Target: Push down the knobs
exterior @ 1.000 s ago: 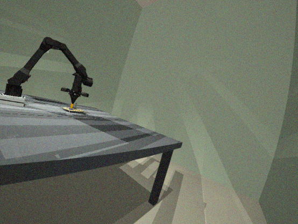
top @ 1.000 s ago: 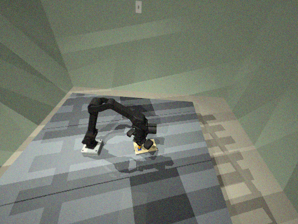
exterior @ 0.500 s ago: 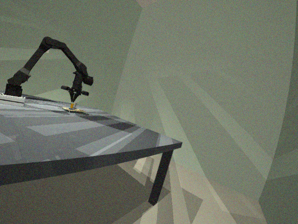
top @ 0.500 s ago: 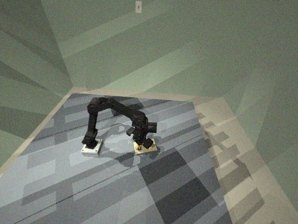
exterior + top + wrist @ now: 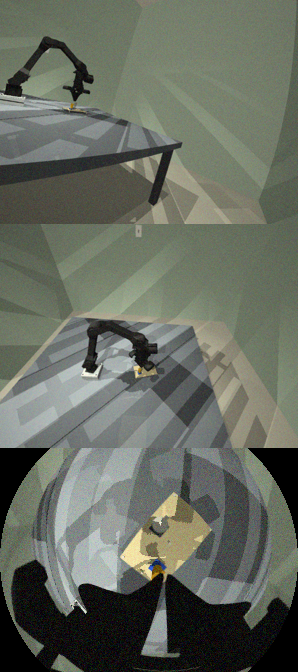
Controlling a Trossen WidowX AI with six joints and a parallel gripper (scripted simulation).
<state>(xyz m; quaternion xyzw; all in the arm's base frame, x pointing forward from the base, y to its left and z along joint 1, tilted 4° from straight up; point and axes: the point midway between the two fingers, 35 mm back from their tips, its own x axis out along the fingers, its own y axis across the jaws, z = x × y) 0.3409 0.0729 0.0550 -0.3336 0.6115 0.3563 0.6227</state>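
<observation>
The orange knob is 1 cm behind my gripper tip, 1 cm to the right of it and 3 cm below it. The rest, counted from my gripper tip: grey knob: 2 cm ahead, 6 cm to the left, 3 cm below.
</observation>
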